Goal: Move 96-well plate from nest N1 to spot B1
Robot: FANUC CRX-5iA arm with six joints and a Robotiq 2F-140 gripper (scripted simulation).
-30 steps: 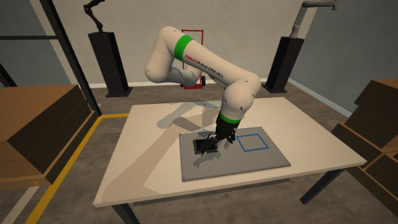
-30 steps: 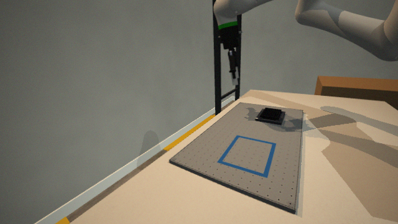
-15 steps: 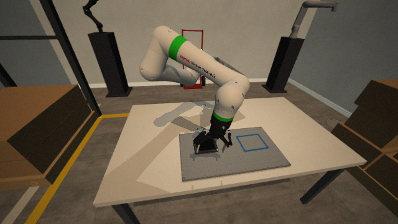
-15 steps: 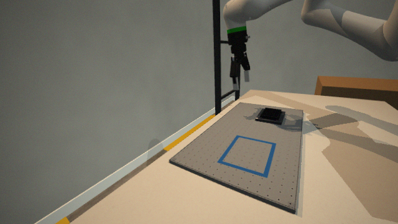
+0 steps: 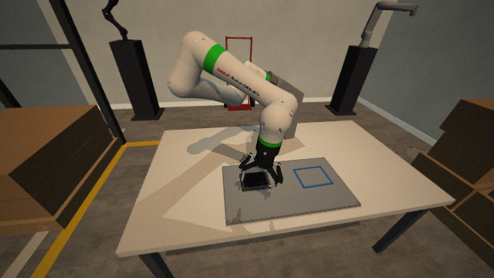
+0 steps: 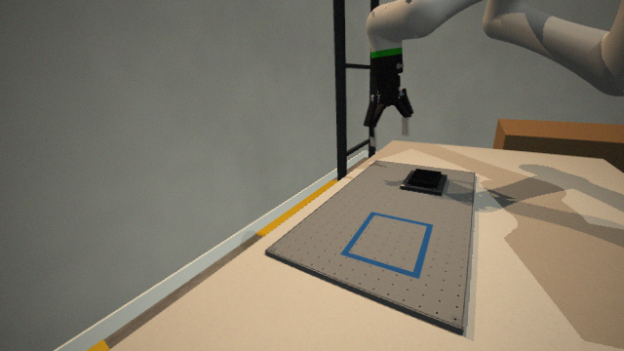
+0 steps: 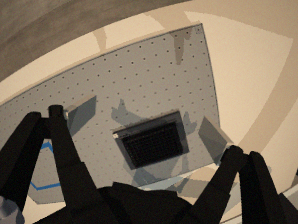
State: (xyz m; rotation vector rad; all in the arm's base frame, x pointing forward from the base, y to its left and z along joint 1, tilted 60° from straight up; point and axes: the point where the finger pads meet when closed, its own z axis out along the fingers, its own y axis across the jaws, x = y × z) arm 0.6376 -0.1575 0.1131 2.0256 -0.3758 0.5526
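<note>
Right now my hand is 13 cm past the black 96-well plate, 12 cm above it and 2 cm to the right of it. From my hand the other things lie so: dark plate nest N1: 13 cm below, 13 cm behind, 2 cm to the left.
</note>
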